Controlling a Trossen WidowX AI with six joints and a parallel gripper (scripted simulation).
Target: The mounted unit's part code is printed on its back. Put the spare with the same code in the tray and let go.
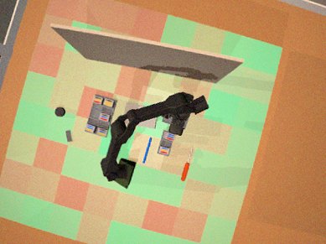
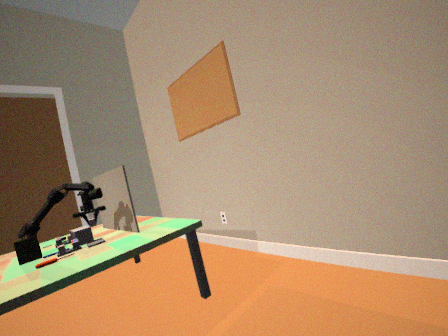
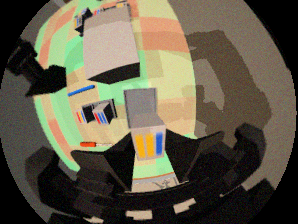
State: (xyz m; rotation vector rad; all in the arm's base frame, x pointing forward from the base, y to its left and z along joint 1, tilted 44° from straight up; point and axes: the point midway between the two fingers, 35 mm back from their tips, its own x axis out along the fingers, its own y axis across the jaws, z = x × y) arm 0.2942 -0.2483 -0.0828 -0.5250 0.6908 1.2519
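My gripper tip is now 12 cm above the tray, 1 cm to the right of it and 1 cm past it. Round my gripper tip: blue marker pen: 20 cm behind, 14 cm to the left, 12 cm below; grey spare block: 2 cm above; mounted unit: 20 cm to the left, 7 cm below, 3 cm behind.
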